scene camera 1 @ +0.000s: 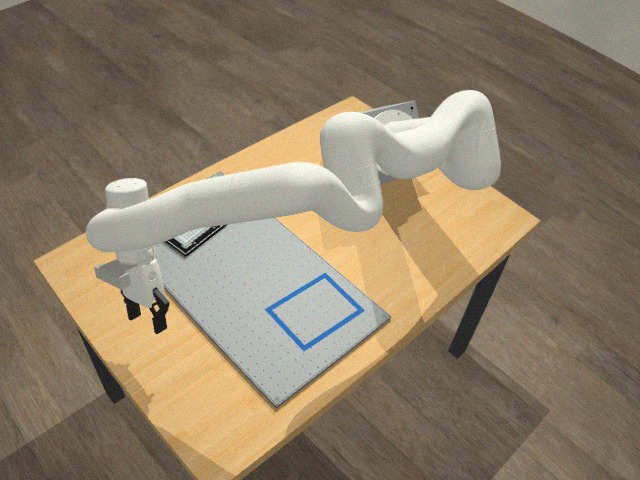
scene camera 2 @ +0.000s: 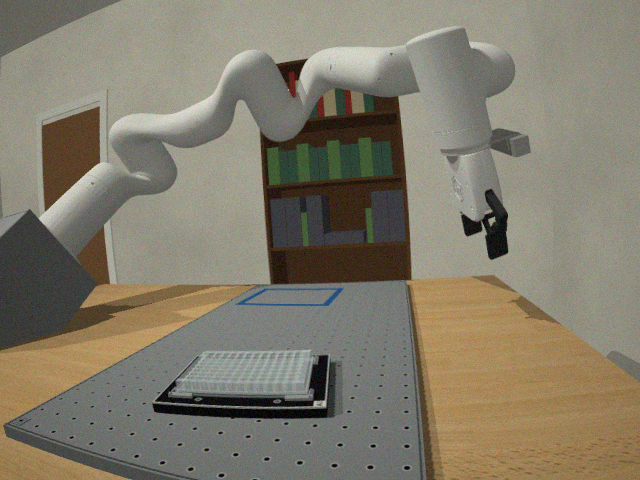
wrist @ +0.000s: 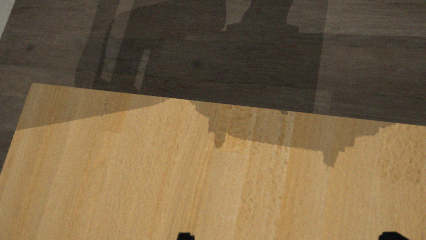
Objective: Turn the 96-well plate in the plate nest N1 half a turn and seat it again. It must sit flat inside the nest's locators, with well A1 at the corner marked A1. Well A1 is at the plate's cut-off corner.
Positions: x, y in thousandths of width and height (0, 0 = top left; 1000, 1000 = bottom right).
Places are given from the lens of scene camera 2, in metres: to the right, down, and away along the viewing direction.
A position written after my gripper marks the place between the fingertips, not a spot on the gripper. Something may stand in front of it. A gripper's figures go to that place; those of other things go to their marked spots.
my gripper (scene camera 2: 759, 509): 0.26, 0.01, 0.54
96-well plate (scene camera 2: 370, 780): -0.08, 0.13, 0.33
plate nest N1 (scene camera 2: 498, 793): 0.00, 0.14, 0.34
